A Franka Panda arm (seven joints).
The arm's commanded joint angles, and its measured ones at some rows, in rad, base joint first. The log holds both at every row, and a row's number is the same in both.
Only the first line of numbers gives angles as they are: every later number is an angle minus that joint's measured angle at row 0.
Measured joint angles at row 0:
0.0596 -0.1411 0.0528 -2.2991 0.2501 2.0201 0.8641
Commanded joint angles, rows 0 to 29:
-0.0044 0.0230 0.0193 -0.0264 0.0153 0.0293 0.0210
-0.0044 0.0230 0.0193 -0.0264 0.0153 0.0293 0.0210
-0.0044 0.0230 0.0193 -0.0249 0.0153 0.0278 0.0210
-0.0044 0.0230 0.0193 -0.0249 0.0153 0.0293 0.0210
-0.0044 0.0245 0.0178 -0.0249 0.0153 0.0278 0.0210
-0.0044 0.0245 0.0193 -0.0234 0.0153 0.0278 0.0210
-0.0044 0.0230 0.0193 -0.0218 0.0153 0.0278 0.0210
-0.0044 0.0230 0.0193 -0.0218 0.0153 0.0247 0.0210
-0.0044 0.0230 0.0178 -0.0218 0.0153 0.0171 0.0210
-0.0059 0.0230 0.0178 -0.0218 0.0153 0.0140 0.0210
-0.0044 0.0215 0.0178 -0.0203 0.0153 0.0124 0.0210
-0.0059 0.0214 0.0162 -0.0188 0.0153 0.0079 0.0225
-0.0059 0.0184 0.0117 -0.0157 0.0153 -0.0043 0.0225
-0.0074 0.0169 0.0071 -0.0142 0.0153 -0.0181 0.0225
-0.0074 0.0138 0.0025 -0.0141 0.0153 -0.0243 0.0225
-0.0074 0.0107 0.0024 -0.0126 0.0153 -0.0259 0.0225
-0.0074 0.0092 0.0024 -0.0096 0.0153 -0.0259 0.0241
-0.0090 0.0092 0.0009 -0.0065 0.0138 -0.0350 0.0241
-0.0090 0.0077 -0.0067 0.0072 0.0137 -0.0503 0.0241
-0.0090 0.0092 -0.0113 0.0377 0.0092 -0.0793 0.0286
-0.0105 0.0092 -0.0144 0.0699 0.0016 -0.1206 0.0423
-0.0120 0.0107 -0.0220 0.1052 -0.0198 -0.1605 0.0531
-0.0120 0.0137 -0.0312 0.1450 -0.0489 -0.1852 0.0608
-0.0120 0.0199 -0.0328 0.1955 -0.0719 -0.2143 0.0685
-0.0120 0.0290 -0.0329 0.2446 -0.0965 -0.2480 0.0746
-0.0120 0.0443 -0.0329 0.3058 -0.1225 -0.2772 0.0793
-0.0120 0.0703 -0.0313 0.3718 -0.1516 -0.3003 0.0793
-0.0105 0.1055 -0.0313 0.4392 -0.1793 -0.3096 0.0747
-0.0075 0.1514 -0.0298 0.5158 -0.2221 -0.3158 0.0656
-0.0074 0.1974 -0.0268 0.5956 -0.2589 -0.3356 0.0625
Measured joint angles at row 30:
-0.0121 0.0402 -0.0336 0.3480 -0.1613 -0.2624 0.0559
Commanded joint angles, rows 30 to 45:
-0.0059 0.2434 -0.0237 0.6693 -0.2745 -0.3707 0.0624
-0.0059 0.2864 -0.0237 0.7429 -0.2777 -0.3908 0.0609
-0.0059 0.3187 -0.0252 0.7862 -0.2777 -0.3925 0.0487
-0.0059 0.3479 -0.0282 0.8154 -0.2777 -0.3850 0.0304
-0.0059 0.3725 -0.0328 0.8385 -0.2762 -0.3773 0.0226
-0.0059 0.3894 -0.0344 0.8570 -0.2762 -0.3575 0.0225
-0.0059 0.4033 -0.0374 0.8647 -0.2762 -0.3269 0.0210
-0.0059 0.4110 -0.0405 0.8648 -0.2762 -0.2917 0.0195
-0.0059 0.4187 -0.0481 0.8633 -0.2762 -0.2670 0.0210
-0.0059 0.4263 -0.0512 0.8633 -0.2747 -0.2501 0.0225
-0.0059 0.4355 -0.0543 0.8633 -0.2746 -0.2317 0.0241
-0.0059 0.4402 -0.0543 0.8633 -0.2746 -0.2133 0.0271
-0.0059 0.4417 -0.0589 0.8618 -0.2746 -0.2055 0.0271
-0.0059 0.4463 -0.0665 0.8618 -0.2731 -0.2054 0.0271
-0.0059 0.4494 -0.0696 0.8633 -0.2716 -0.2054 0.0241
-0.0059 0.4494 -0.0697 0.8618 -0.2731 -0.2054 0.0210
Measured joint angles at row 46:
-0.0101 0.4387 -0.0585 0.8421 -0.2575 -0.2087 0.0323
